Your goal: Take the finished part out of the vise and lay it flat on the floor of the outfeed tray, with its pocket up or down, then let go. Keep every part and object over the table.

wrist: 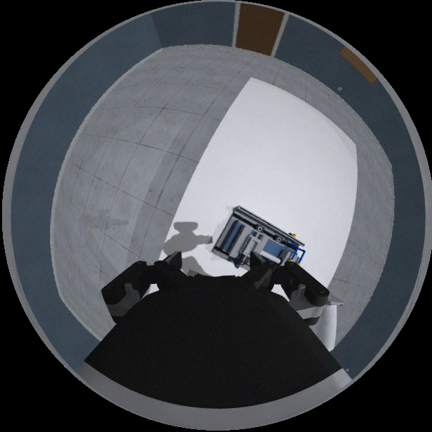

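Note:
The vise (272,247), with a grey and black base and blue parts, stands on the white table (280,150), right of the view's middle and beyond the fingers. A light grey block between its jaws, small in view, looks like the finished part (248,245); its pocket cannot be made out. My gripper (215,259) is open and empty. Its right finger overlaps the near edge of the vise in view, and its left finger is left of the vise. The gripper body hides what lies at the bottom of the view. The outfeed tray does not show.
Blue hoses (302,256) with yellow fittings stick out at the vise's right end. A pale curved object (327,325) stands at the lower right, partly behind the gripper. The table's left edge runs diagonally, with grey tiled floor (125,150) beyond it. The arm's shadow falls left of the vise.

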